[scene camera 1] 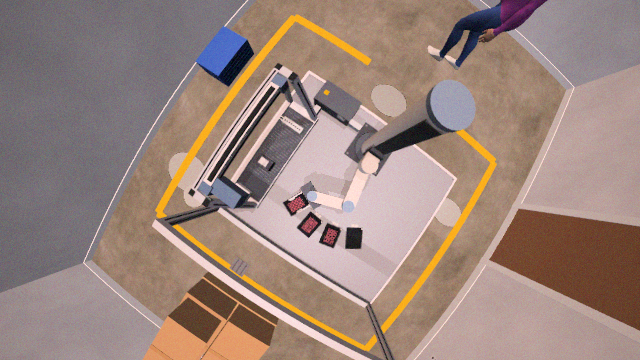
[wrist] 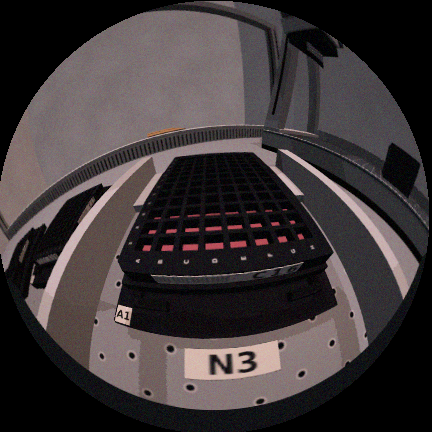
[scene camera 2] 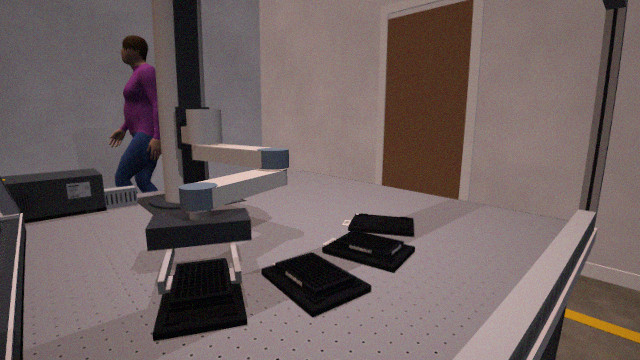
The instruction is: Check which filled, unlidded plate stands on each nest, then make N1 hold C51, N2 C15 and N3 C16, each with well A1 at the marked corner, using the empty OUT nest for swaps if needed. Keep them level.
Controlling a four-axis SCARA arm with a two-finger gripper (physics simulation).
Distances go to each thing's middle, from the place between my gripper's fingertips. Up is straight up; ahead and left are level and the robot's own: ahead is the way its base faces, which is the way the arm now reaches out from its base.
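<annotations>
The N3 label (wrist: 199,363) is 110 mm behind my gripper, 50 mm to the left of it and 40 mm below it. The OUT nest (scene camera 2: 403,255) is 350 mm to the left of my gripper, 30 mm ahead of it and 40 mm below it, and going by their middles it is the farthest from my gripper of the things named here. Nest N2 (scene camera 2: 295,294) I find 40 mm below my gripper as well, 180 mm to the left of it and 50 mm ahead of it. As for the nest N3 (scene camera 2: 202,320), my gripper is 20 mm past it, 10 mm to the right of it and 40 mm above it.
</annotations>
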